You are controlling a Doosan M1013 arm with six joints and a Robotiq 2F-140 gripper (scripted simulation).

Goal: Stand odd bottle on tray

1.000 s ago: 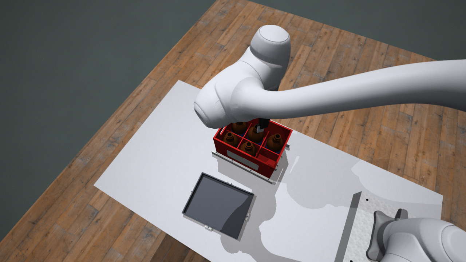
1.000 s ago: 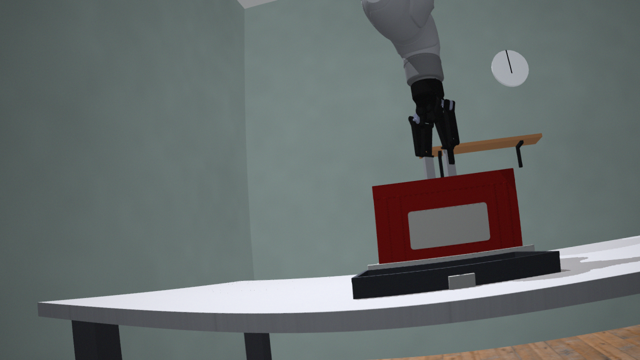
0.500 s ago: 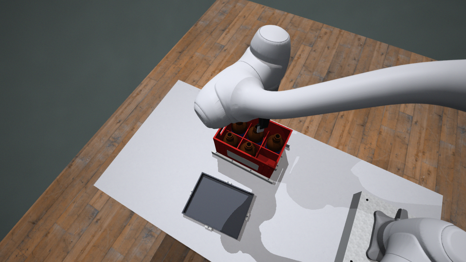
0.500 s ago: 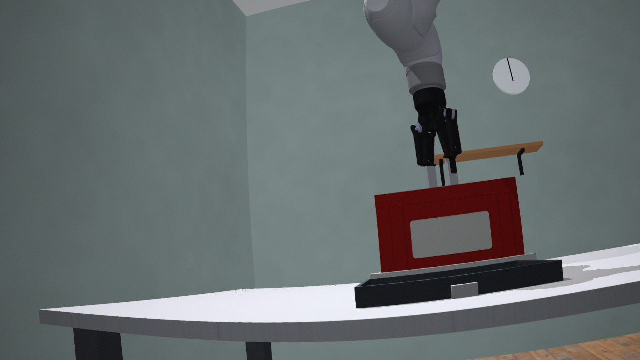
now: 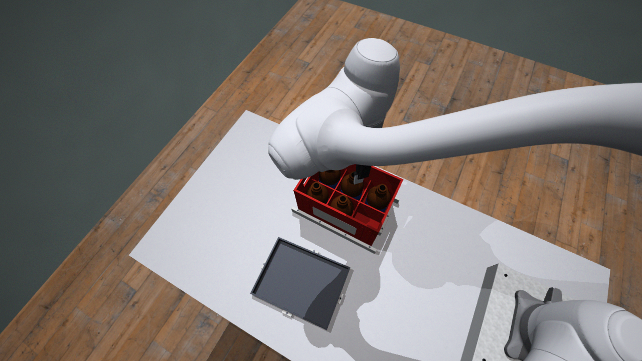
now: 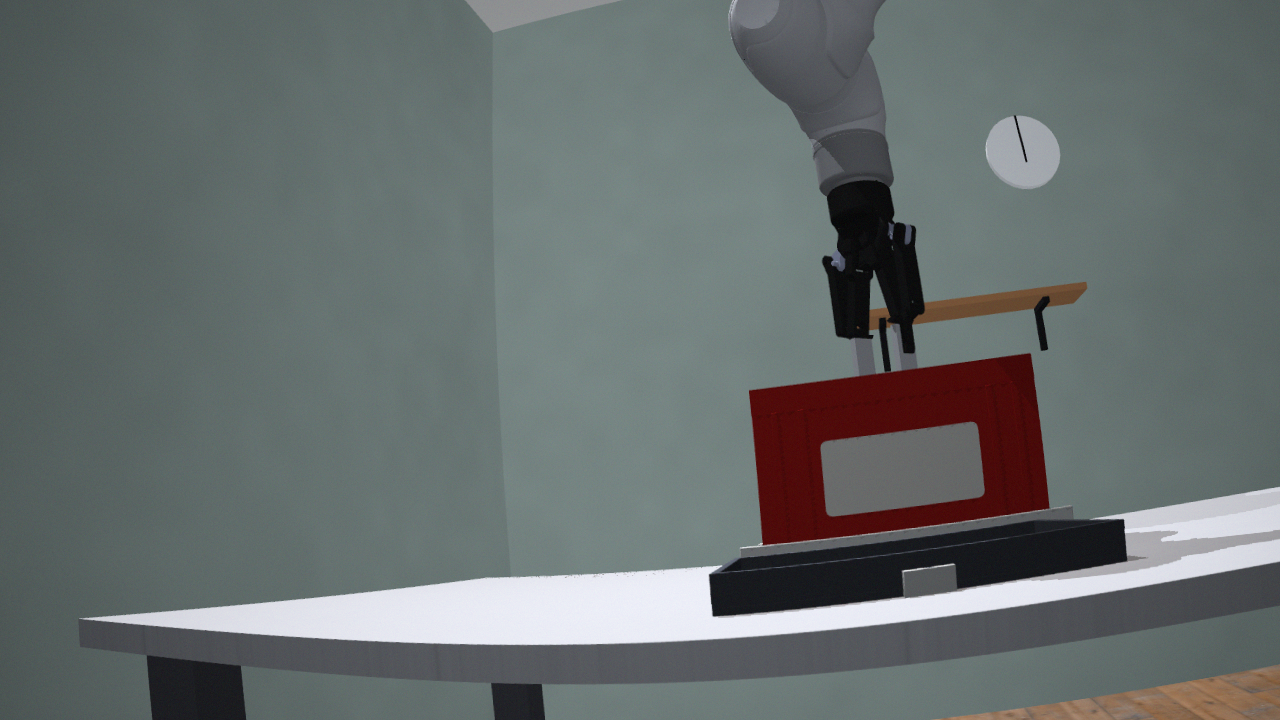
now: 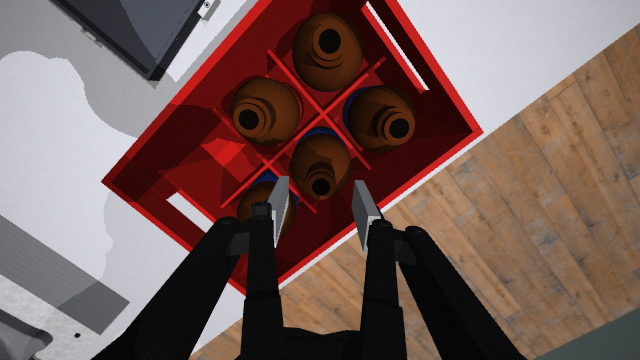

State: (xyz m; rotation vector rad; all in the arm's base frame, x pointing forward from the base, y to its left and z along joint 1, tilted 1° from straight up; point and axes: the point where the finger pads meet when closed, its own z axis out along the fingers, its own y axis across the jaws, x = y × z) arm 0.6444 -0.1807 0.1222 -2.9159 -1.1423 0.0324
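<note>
My hand is 40 mm to the right of the crate and 120 mm above it. Also, from my hand: dark tray 20 mm ahead, 330 mm to the left, 190 mm below.
</note>
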